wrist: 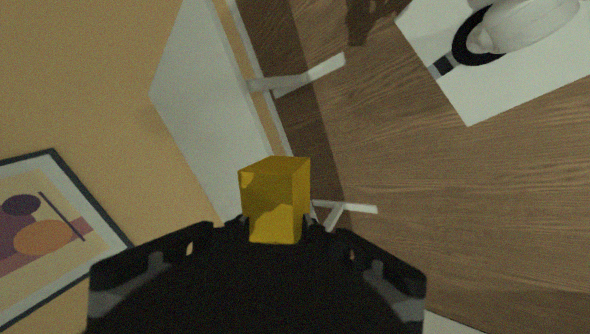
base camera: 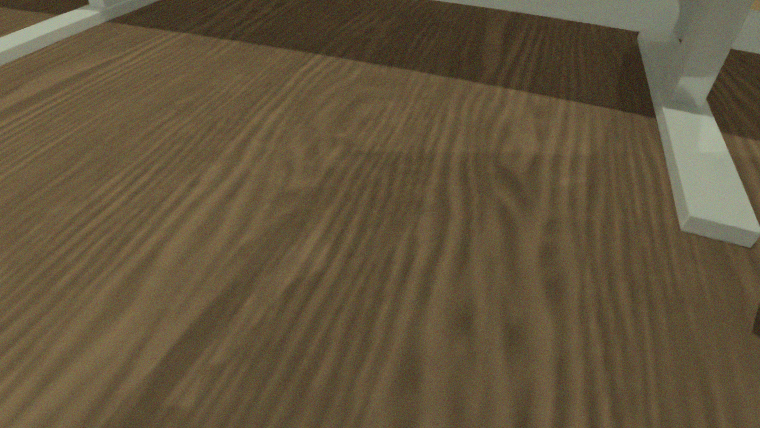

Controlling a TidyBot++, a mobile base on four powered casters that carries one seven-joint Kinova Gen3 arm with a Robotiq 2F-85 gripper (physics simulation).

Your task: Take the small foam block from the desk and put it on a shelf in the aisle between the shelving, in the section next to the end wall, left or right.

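Frame: origin at the arm's base, x ahead, y right, z down, level; metres.
Where they show: gripper, fingertip midpoint: (wrist: 277,220).
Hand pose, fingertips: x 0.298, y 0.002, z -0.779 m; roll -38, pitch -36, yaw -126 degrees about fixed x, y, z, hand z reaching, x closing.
Note:
After its pixels a point has its place.
The small foam block (wrist: 272,200) @(x 0.257, y 0.026, z -0.793 m) is yellow and box-shaped. In the wrist view it is held between the fingertips of my gripper (wrist: 276,225) @(x 0.298, y 0.002, z -0.779 m), which is shut on it. Part of the block's lower end is hidden between the fingers. The block is held up in the air, with the desk and floor showing beyond it. The white desk (wrist: 200,100) @(x 0.658, y 0.417, z -0.553 m) stands along the orange wall in the wrist view, beyond the block. The shelving and the aisle do not show in either view.
White desk feet (base camera: 707,175) (wrist: 327,67) stand on the wooden floor (base camera: 319,265) @(x 0.413, y -0.048, z 0.397 m) (wrist: 475,200) @(x 0.305, y -0.845, z 0.396 m). A framed picture (wrist: 45,235) @(x 1.256, y 0.392, z -1.128 m) hangs on the wall (wrist: 100,60) @(x 1.036, y 1.007, z -0.647 m). The white robot base (wrist: 470,107) @(x 0.115, y -0.185, z 0.014 m) shows at the wrist view's upper right. A white skirting board (base camera: 558,10) @(x 1.231, y 0.482, z 0.378 m) runs behind the desk legs.

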